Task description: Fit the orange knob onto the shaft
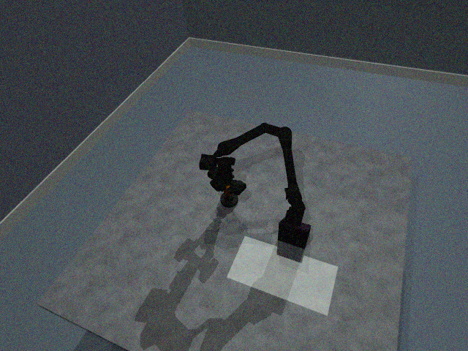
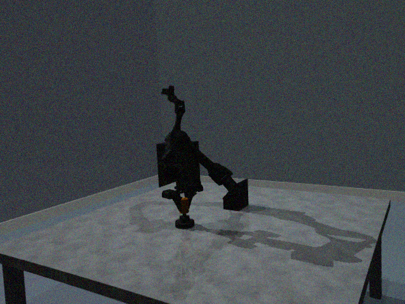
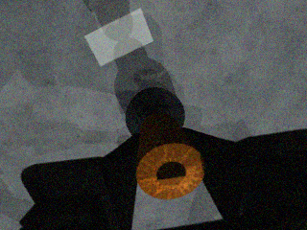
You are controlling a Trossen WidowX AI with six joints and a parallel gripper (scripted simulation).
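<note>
My gripper tip is now 4 cm above the round pedestal. The rest, counted from my gripper tip: orange knob: 2 cm above.
</note>
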